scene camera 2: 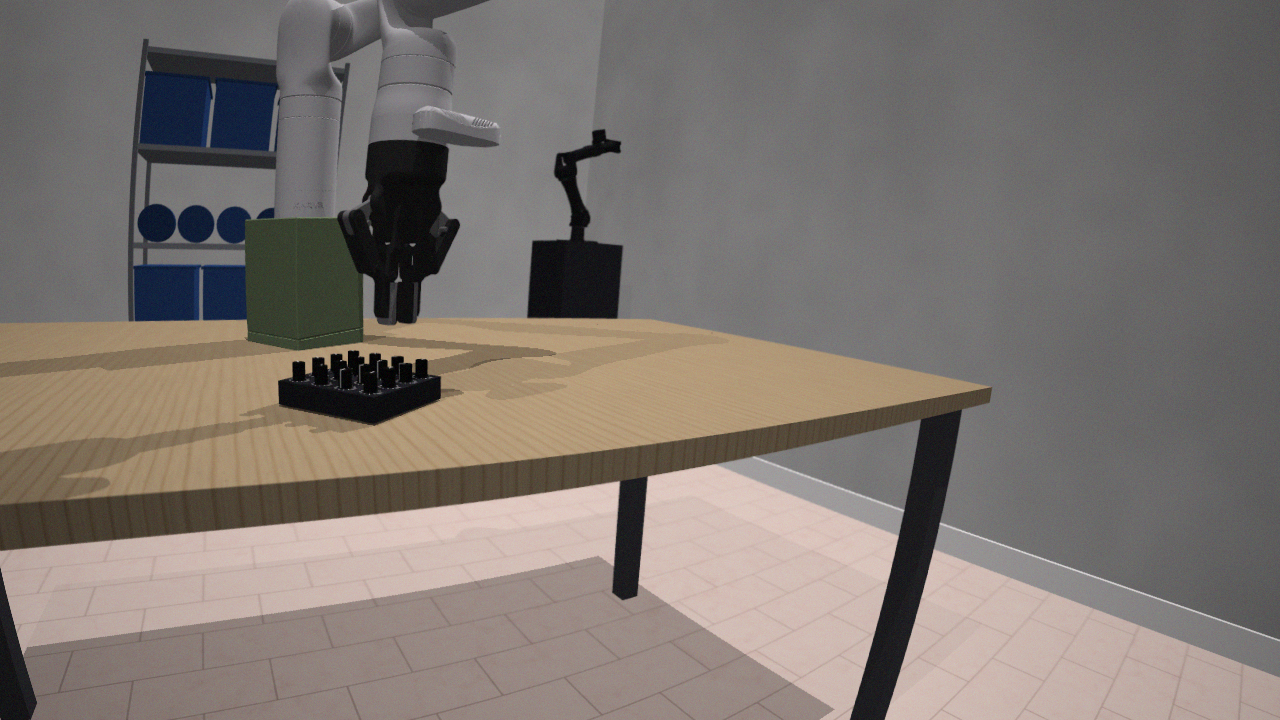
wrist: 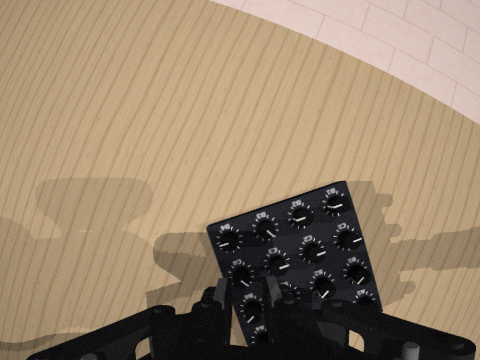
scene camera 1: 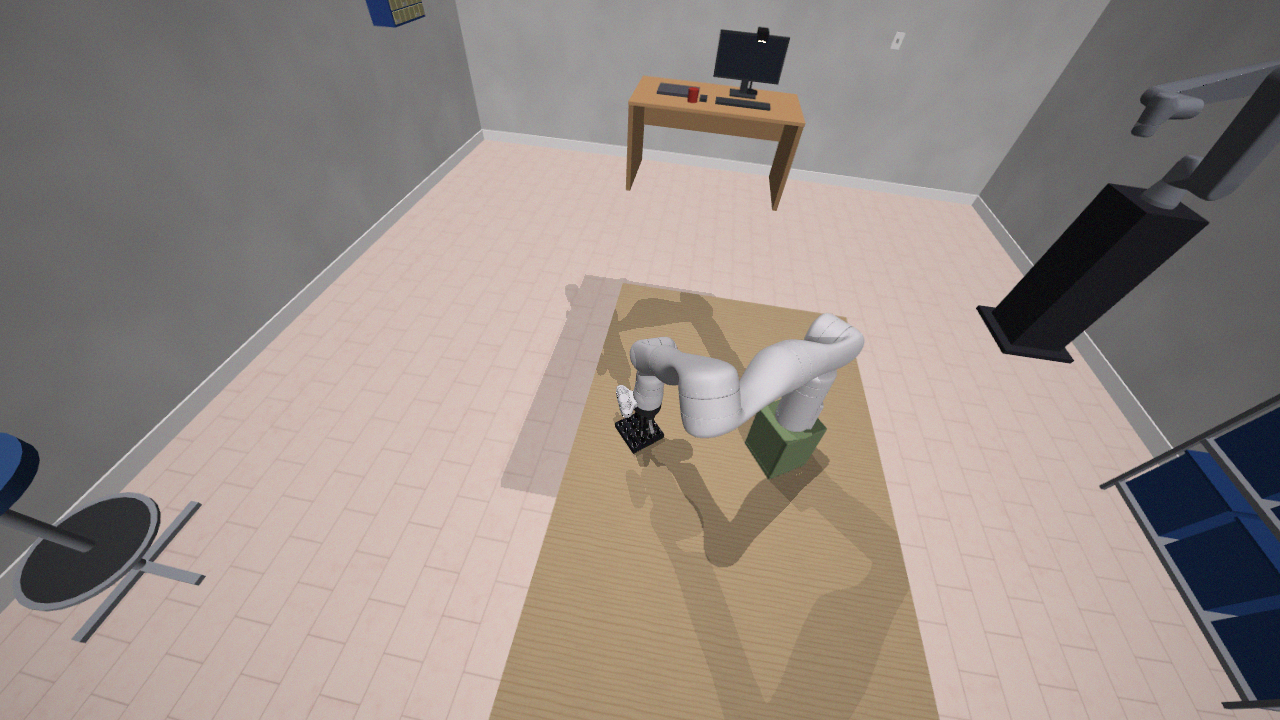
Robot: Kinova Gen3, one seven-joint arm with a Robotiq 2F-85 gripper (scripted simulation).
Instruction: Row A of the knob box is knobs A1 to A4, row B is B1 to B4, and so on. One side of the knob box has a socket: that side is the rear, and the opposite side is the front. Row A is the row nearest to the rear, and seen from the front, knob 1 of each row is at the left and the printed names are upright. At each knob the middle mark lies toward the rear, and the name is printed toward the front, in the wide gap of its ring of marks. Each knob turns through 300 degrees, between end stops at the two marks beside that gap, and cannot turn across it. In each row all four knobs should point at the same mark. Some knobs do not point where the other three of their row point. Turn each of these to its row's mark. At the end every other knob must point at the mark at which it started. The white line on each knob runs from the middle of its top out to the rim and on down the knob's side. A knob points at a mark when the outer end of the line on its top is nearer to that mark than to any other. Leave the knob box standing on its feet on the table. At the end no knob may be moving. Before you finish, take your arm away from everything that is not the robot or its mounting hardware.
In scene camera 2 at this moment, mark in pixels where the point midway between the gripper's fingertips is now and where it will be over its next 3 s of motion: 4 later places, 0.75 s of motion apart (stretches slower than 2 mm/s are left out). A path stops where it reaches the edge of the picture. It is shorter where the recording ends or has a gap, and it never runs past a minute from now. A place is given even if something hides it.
The gripper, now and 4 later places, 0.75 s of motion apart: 396, 323; 398, 320; 399, 314; 399, 310; 399, 306
